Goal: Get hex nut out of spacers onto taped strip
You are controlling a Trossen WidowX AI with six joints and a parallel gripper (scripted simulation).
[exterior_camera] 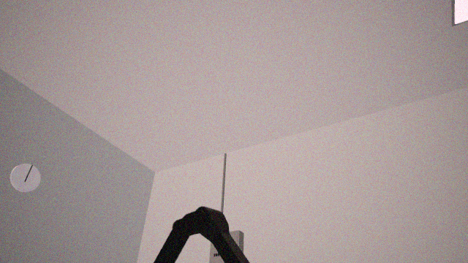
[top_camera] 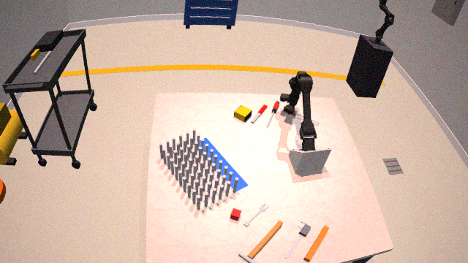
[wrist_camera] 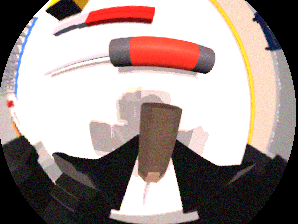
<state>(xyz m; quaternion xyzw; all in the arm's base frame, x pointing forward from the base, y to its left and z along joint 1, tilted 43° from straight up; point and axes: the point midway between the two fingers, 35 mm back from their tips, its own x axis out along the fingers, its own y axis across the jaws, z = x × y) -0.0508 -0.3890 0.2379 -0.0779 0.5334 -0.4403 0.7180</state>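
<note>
Now: gripper tip 9 cm past the brown-handled screwdriver and 6 cm to the right of it. From my gripper tip the other things lie so: blue taped strip: 51 cm ahead, 38 cm to the left, 1 cm below; yellow block: 31 cm ahead, 1 cm to the left, 1 cm above; fork-ended tool: 39 cm ahead, 73 cm to the left, 1 cm below.
</note>
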